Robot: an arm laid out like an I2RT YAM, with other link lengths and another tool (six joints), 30 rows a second.
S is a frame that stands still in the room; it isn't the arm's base.
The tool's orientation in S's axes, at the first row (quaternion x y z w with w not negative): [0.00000, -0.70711, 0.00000, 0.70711]
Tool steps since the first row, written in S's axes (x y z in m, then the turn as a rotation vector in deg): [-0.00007, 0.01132, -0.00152, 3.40, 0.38, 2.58]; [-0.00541, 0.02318, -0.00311, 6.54, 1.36, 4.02]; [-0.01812, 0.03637, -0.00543, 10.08, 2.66, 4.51]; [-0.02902, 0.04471, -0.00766, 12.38, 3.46, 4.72]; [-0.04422, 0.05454, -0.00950, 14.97, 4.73, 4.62]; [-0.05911, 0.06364, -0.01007, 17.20, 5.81, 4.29]
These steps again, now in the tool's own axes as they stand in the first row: [-0.00152, 0.01132, 0.00007, 2.58, 0.38, -3.40]; [-0.00311, 0.02318, 0.00541, 4.02, 1.36, -6.54]; [-0.00543, 0.03637, 0.01812, 4.51, 2.66, -10.08]; [-0.00766, 0.04471, 0.02902, 4.72, 3.46, -12.38]; [-0.00950, 0.05454, 0.04422, 4.62, 4.73, -14.97]; [-0.01007, 0.06364, 0.05911, 4.29, 5.81, -17.20]
